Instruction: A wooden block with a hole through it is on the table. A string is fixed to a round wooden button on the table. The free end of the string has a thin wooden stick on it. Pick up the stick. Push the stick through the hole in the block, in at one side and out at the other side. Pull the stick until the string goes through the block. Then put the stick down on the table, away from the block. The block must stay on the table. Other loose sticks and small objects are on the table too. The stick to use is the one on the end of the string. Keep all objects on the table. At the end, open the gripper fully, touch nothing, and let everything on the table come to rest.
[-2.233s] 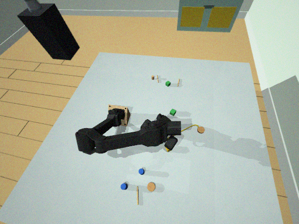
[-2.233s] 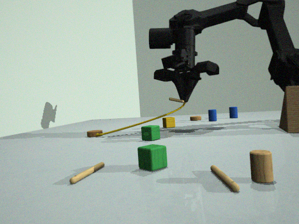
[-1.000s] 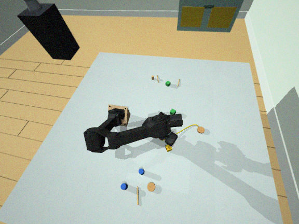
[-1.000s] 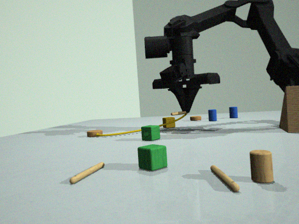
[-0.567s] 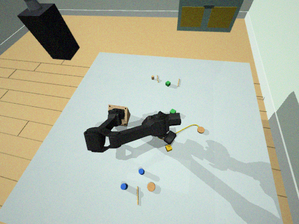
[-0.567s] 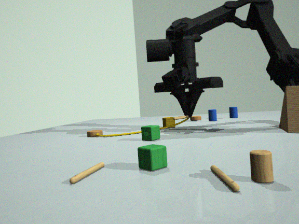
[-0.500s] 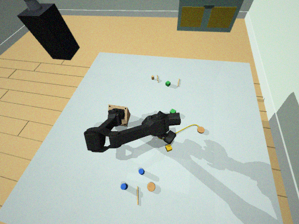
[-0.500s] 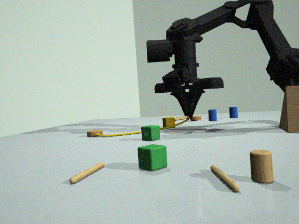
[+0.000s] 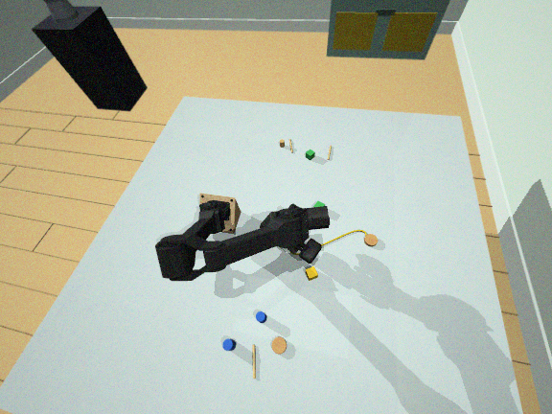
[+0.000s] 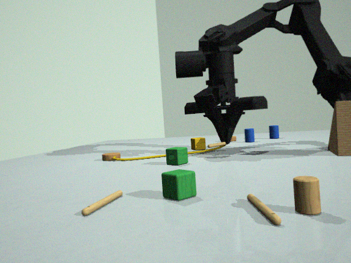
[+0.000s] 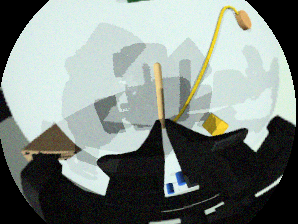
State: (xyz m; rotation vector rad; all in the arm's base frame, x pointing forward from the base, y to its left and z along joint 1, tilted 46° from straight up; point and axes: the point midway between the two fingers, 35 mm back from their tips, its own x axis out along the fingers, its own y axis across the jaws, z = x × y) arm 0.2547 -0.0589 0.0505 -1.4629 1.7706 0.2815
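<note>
Right now my gripper tip is 8 cm short of the yellow cube and 7 cm to the left of it. From my gripper tip the other things lie so: wooden cylinder (45 cm to the left, 12 cm behind).
</note>
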